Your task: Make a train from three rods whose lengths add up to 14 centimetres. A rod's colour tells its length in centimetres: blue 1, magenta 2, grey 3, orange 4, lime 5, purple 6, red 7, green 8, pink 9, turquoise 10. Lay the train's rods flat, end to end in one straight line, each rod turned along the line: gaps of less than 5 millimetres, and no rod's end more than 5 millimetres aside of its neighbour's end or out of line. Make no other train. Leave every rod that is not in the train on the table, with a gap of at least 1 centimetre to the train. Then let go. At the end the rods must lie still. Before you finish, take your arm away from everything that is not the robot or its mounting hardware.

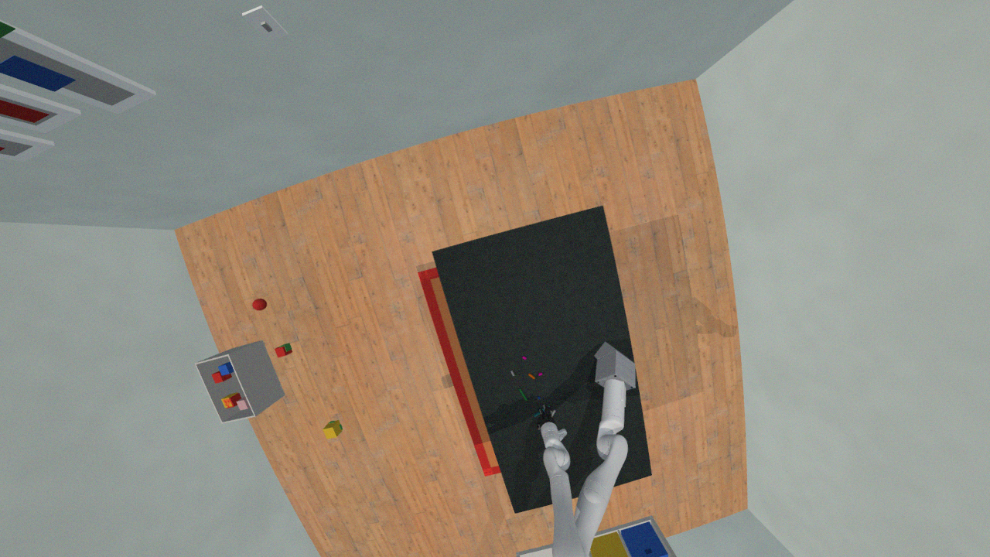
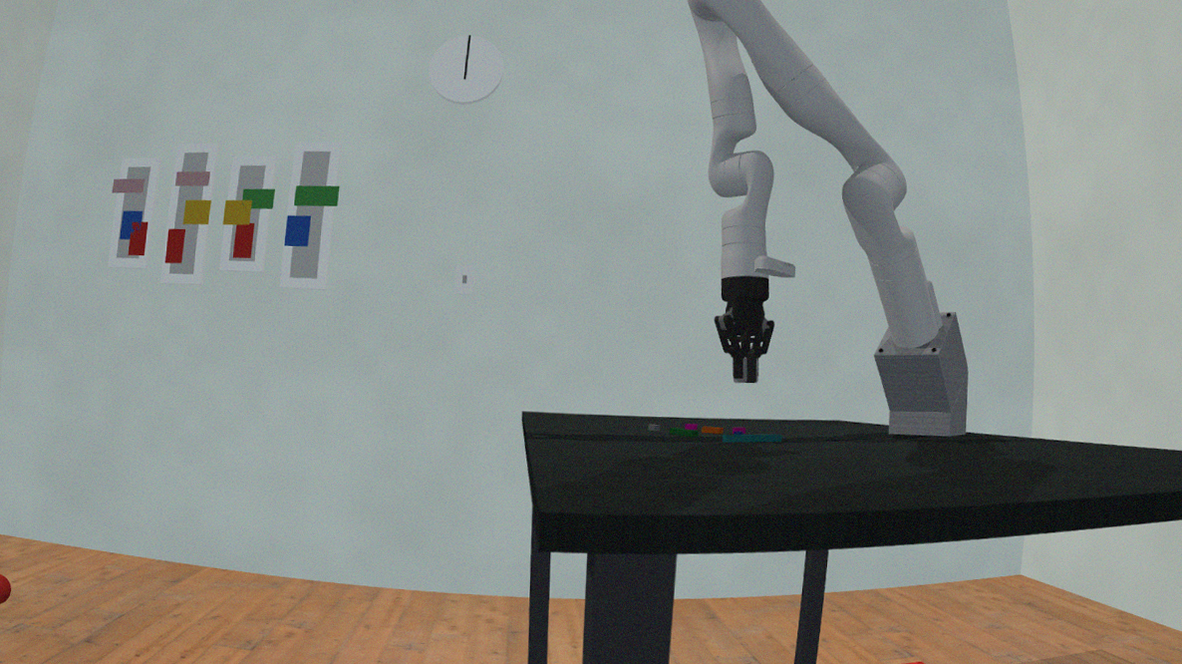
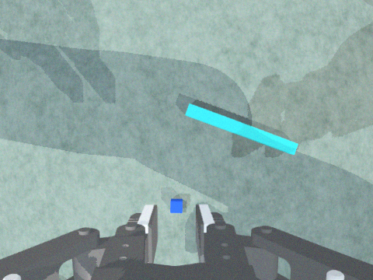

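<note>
The grey rod lies 110 mm ahead of my hand, 190 mm to the right of it and 100 mm below it. The rest, counted from my hand: green rod 80 mm ahead, 50 mm to the right, 100 mm below; then turquoise rod 10 mm ahead, 80 mm to the left, 100 mm below; then small blue rod 10 mm to the right, 100 mm below.
</note>
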